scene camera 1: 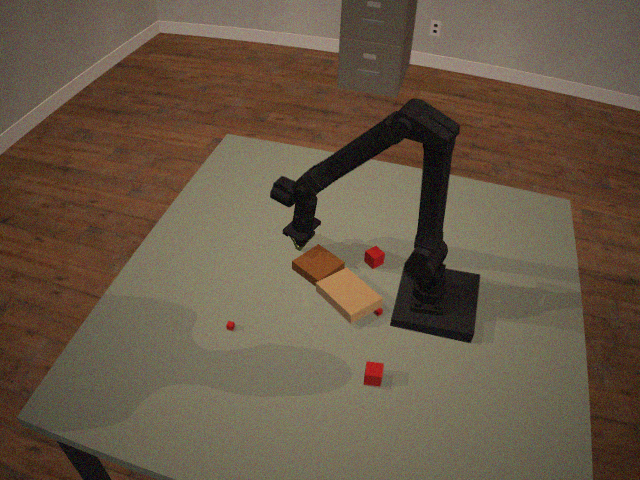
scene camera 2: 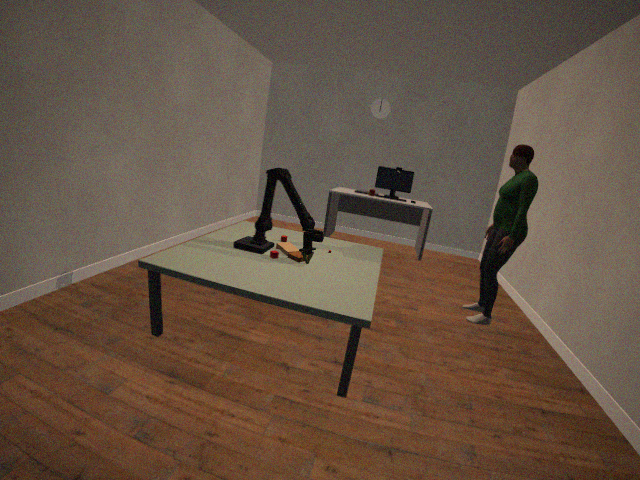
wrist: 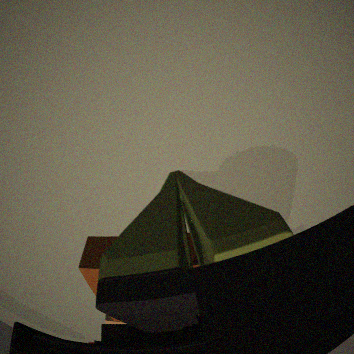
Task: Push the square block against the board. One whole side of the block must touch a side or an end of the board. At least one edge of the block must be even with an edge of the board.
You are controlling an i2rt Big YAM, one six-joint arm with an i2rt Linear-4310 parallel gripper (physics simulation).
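Frame: origin at the arm's base, x ahead, y left, z up, level; centimetres.
Seen in the pictures: gripper, between the fingertips: (scene camera 1: 298, 249) (scene camera 2: 307, 263) (wrist: 176, 179); arm's base, origin of its link: (scene camera 1: 428, 296) (scene camera 2: 258, 242).
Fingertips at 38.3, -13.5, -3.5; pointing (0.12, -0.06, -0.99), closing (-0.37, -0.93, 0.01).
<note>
Pixels of each thing's middle, then the offset from my fingertips to it, as dx, dy, dz.
- square block, middle of its body: (wrist: 158, 286) (scene camera 1: 318, 265) (scene camera 2: 298, 256) -7.3, +6.7, +1.4
- light tan board, middle of its body: (scene camera 1: 348, 294) (scene camera 2: 288, 248) -17.4, +16.3, +2.3
- tiny red cube, middle of its body: (scene camera 1: 230, 325) (scene camera 2: 329, 251) +10.1, +32.7, +0.7
- small red piece, middle of its body: (scene camera 1: 378, 311) -25.9, +19.2, +0.7
The square block (scene camera 1: 317, 262) (scene camera 2: 298, 256) (wrist: 99, 251) is dark orange-brown and lies flat. The light tan board (scene camera 1: 349, 292) (scene camera 2: 287, 249) lies flat, nearer the arm's base. The block's near side faces an end of the board, very close to it, at a slightly different angle; whether they touch along the whole side cannot be told. Their left corners look nearly even in scene camera 1. My gripper (scene camera 1: 298, 248) (scene camera 2: 307, 261) (wrist: 176, 179) is shut and empty, pointing down just beyond the block's far side, low over the table. In the wrist view the fingers hide part of the block.
A red cube (scene camera 1: 374, 257) (scene camera 2: 274, 254) lies right of the block. Another red cube (scene camera 1: 373, 374) (scene camera 2: 283, 238) lies nearer scene camera 1. A tiny red cube (scene camera 1: 230, 325) (scene camera 2: 329, 251) lies off to the left. A small red piece (scene camera 1: 378, 312) is beside the board's near end.
</note>
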